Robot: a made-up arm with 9 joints.
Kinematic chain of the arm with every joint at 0, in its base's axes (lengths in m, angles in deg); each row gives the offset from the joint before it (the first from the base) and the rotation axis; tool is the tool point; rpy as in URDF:
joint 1: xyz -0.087 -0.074 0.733 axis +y
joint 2: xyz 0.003 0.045 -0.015 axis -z
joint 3: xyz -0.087 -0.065 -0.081 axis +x
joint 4: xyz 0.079 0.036 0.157 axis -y
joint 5: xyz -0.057 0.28 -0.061 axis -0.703 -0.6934 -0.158
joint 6: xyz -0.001 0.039 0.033 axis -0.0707 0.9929 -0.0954
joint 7: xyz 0.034 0 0.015 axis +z
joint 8: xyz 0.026 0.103 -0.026 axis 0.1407 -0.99 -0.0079
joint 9: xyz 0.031 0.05 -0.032 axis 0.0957 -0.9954 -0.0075
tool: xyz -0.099 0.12 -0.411 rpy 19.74 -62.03 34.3
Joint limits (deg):
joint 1: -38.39..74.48
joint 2: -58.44..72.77
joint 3: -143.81..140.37
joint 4: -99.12..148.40
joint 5: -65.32..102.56
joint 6: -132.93..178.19
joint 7: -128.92..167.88
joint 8: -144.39..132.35
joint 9: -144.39..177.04
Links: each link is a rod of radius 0.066 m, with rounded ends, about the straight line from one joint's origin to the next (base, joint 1, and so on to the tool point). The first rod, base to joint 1, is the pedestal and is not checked.
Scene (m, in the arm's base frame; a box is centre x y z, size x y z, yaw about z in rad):
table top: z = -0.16
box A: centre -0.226 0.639 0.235 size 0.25 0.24 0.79 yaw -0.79
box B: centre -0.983 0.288 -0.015 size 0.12 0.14 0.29 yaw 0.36
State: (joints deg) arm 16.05 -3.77 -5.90 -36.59 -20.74 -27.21 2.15 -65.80 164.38
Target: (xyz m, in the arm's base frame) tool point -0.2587 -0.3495 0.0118
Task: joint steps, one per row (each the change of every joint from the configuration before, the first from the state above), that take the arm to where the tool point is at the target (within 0.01 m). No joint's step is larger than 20 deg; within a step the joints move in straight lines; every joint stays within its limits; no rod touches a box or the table.
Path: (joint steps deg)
1: 8.35 5.86 17.75 -6.42 2.44 0.65 6.16 -4.40 -5.07
2: 8.34 5.86 17.75 -6.42 2.44 0.66 6.16 -4.41 -5.07
3: 8.35 5.86 17.75 -6.42 2.44 0.65 6.15 -4.40 -5.07
4: 8.35 5.85 17.75 -6.43 2.44 0.66 6.16 -4.41 -5.07
5: 8.35 5.86 17.75 -6.42 2.44 0.65 6.16 -4.40 -5.07
6: 8.34 5.86 17.75 -6.42 2.44 0.66 6.16 -4.41 -5.07
7: 8.35 5.86 17.75 -6.42 2.44 0.65 6.15 -4.40 -5.07
8: 0.00 -19.14 2.90 2.12 -12.33 11.79 -2.89 -5.61 -4.59
9: 0.00 -19.13 2.90 2.12 -12.33 11.78 -2.90 -5.61 -4.58
10: 0.00 -19.14 2.89 2.13 -12.33 11.79 -2.90 -5.60 -4.59
11: 0.00 -19.13 2.90 2.12 -12.34 11.78 -2.89 -5.61 -4.58
12: 0.00 -19.14 2.90 2.12 -12.33 11.79 -2.90 -5.61 -4.59

